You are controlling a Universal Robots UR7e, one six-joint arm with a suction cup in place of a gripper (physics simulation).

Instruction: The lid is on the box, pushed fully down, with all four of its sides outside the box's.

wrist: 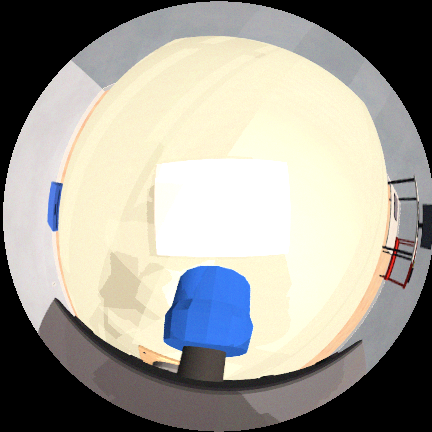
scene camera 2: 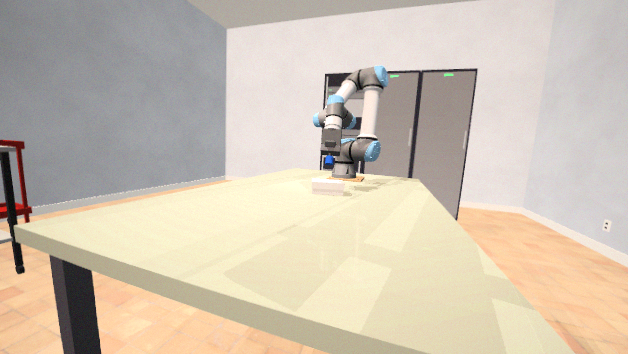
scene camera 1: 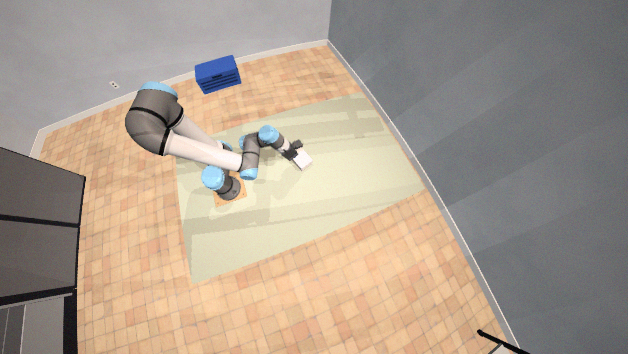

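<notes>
Wrist view: my suction cup (wrist: 210, 308) is visible, together with a white lid (wrist: 223, 207).
</notes>
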